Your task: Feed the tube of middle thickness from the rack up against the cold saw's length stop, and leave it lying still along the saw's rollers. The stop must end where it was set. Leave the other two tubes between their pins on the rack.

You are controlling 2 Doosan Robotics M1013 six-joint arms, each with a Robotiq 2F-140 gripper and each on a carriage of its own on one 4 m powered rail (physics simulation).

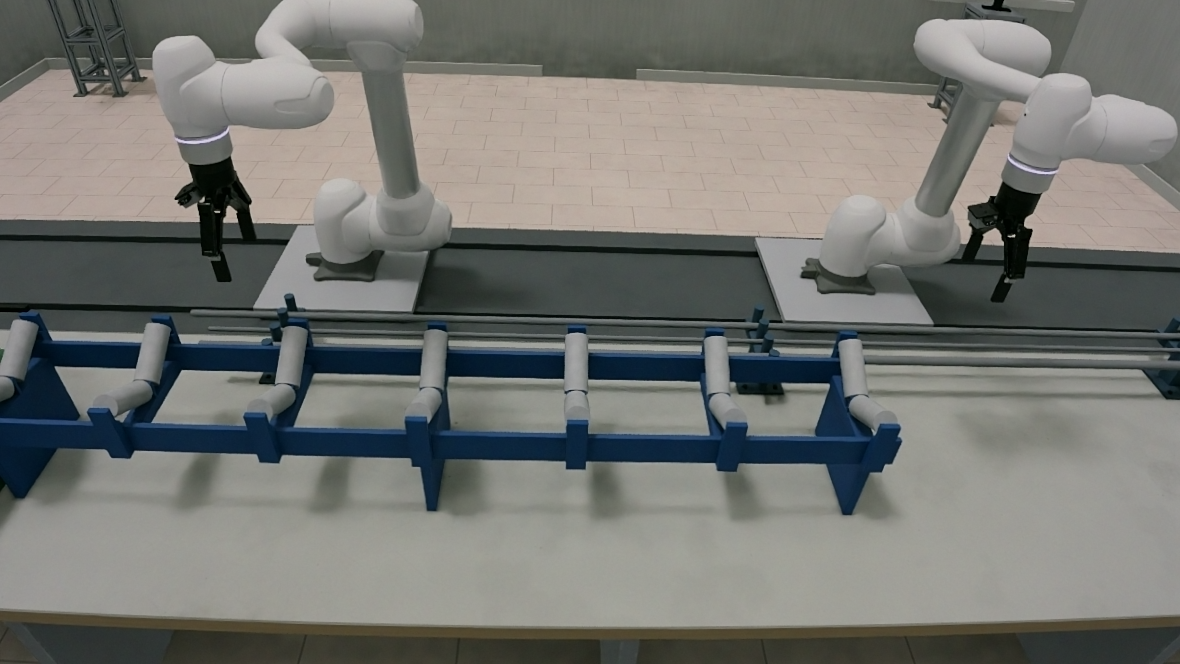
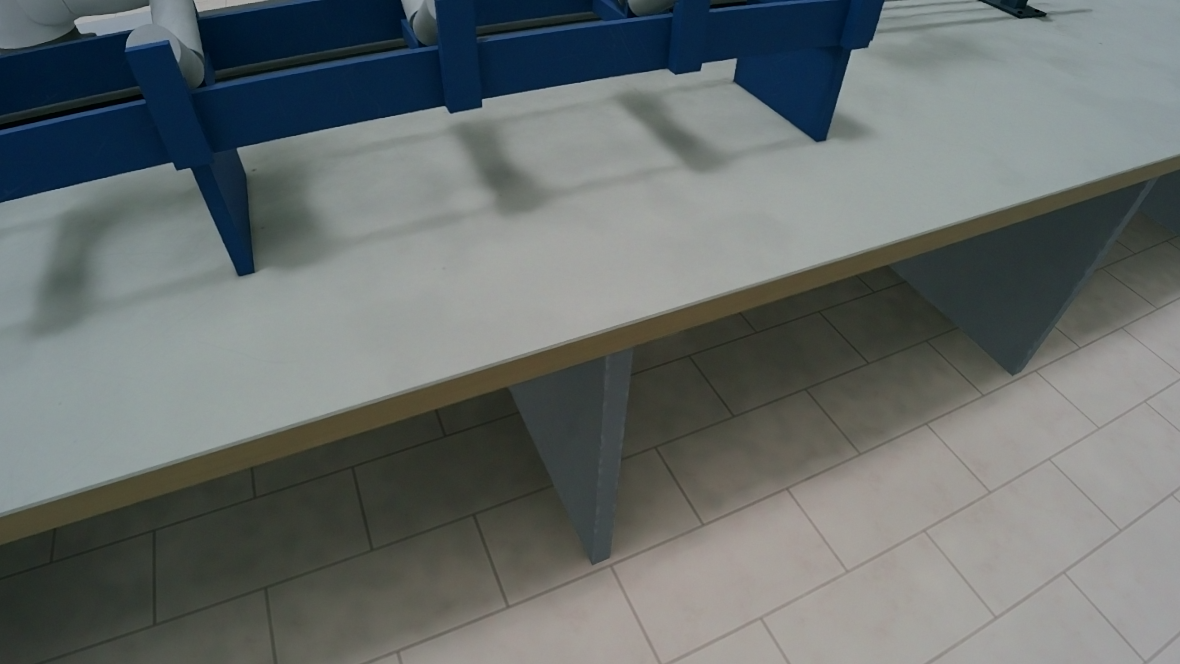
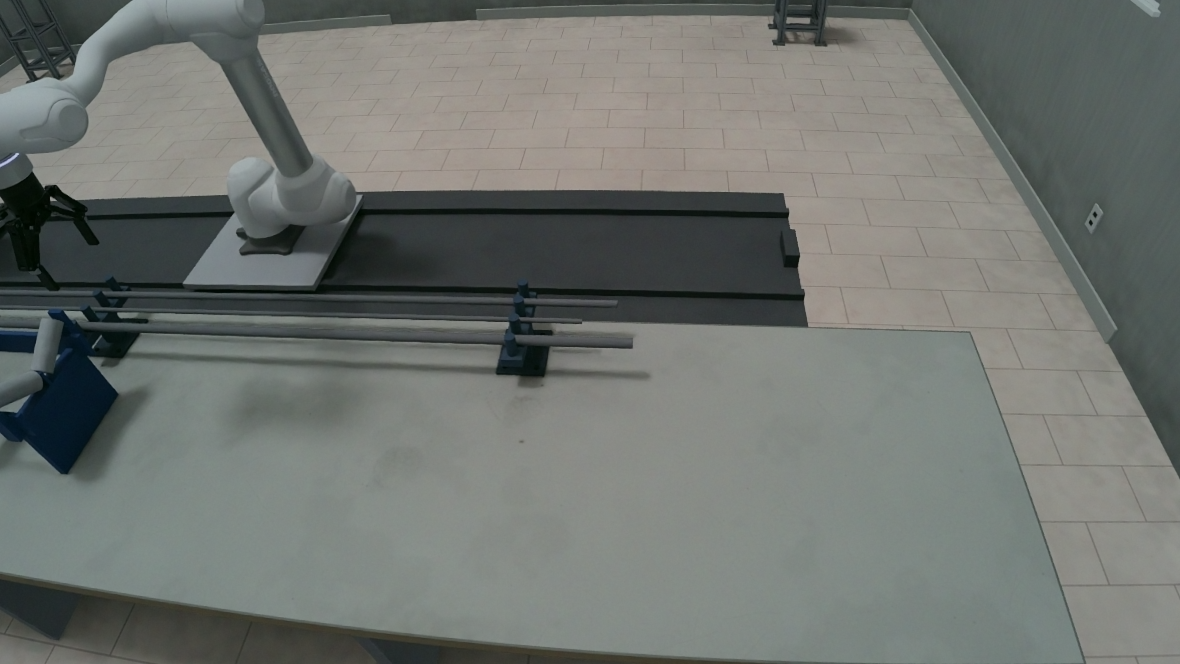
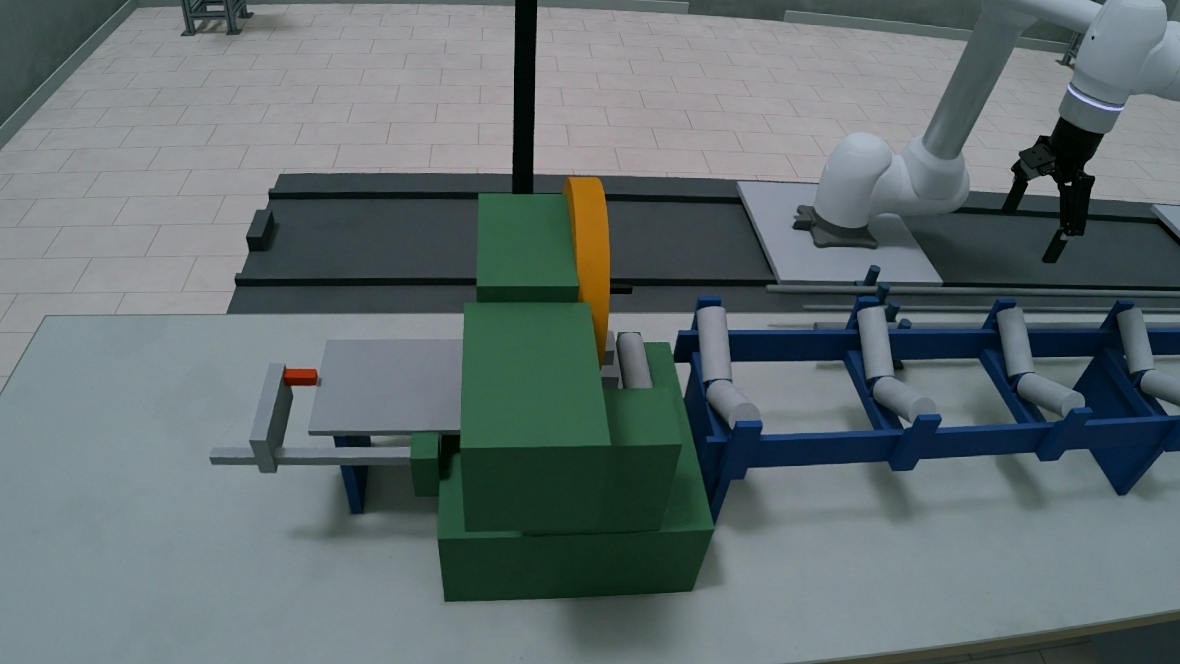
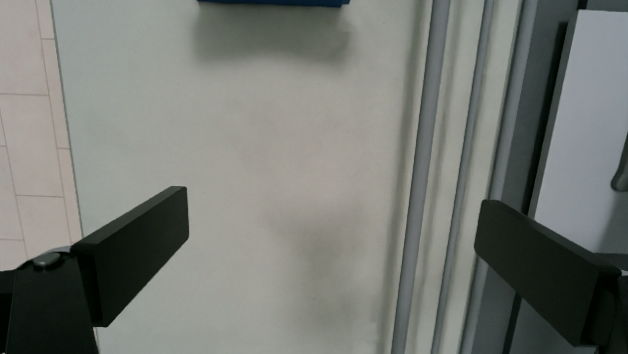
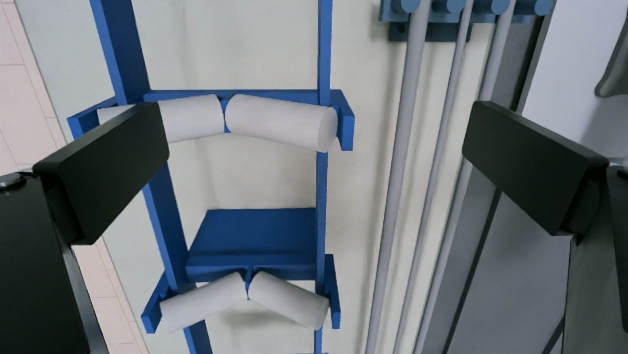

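The middle-thickness tube lies at the back of the rack, nearest the rail. The thinnest tube lies in the middle and the thickest in front, between pins. My left gripper and right gripper are open and empty, above the rack's level. The saw's rollers bear no tube. The length stop with its red pad stands left of the saw.
The blue roller frame runs along the bench beside the rack. The saw has an orange guard and a grey outfeed plate. Both arm carriages stand on the dark rail behind.
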